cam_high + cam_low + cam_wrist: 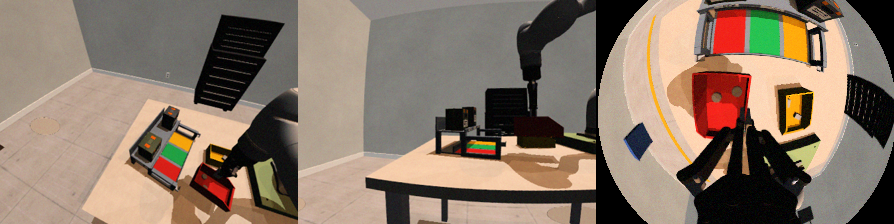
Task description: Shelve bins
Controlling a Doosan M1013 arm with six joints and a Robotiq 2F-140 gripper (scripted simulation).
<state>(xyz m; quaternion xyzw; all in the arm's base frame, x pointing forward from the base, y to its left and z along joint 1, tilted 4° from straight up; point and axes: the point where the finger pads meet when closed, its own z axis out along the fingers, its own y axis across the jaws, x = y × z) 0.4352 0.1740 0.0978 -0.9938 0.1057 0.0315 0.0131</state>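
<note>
My hand is 5 cm to the right of the red bin, 4 cm above it and 1 cm short of it. From my hand the other things lie so: yellow bin: 17 cm to the right, 12 cm below, 6 cm behind; dark box: 30 cm ahead, 22 cm to the right.
</note>
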